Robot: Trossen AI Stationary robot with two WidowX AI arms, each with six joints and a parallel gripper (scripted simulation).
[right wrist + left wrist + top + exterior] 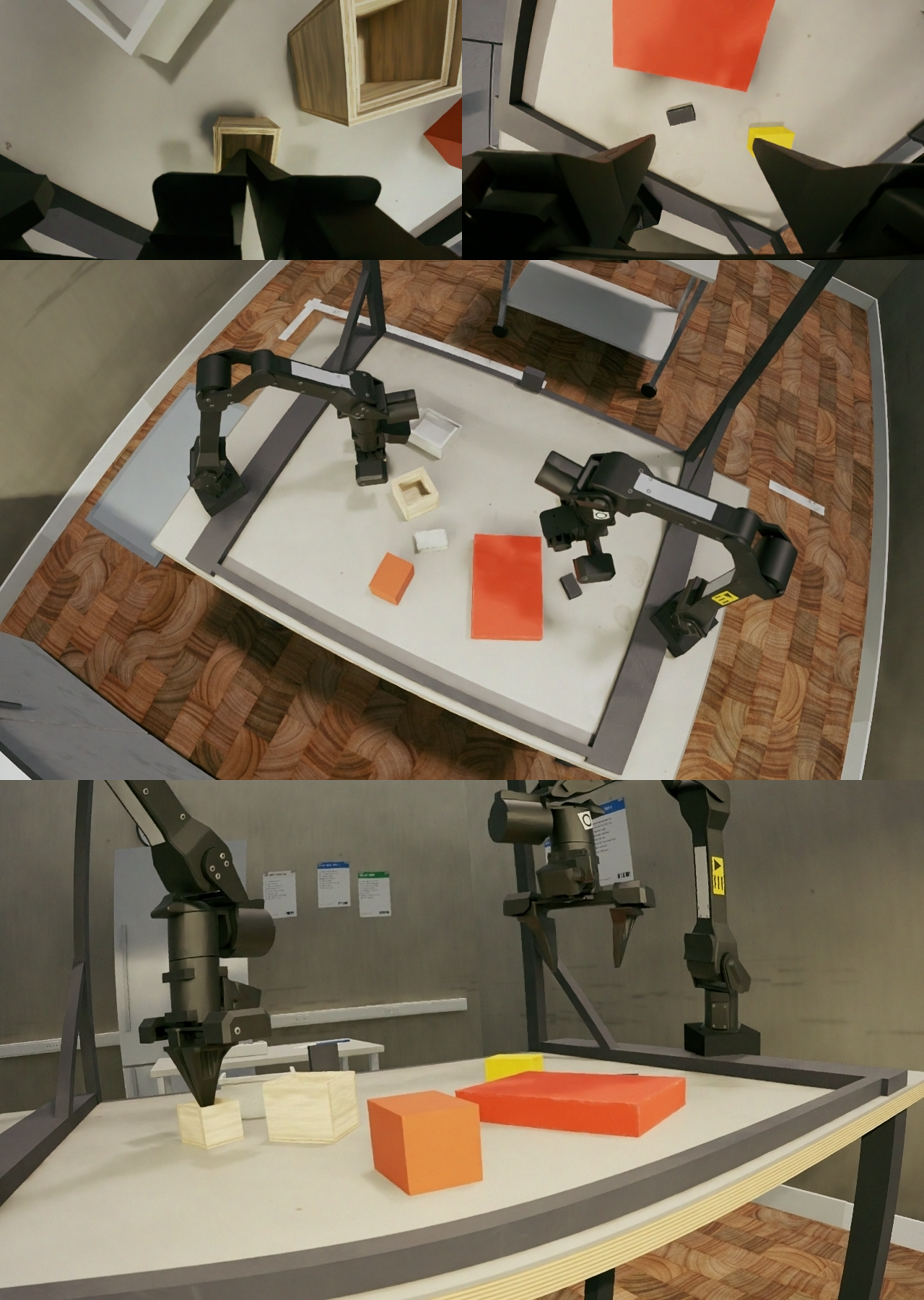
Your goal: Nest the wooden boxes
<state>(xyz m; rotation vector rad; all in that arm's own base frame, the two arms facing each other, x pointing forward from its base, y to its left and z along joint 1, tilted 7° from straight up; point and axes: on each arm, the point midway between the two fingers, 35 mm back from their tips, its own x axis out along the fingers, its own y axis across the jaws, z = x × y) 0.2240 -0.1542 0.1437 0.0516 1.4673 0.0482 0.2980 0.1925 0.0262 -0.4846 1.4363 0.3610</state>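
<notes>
Now: right hand 50 mm above the small wooden box. Round my right hand: white tray 130 mm behind, 90 mm to the left, 40 mm below; medium wooden box 40 mm ahead, 110 mm to the left, 50 mm below; largest wooden box 40 mm ahead, 110 mm to the left, 50 mm below.
</notes>
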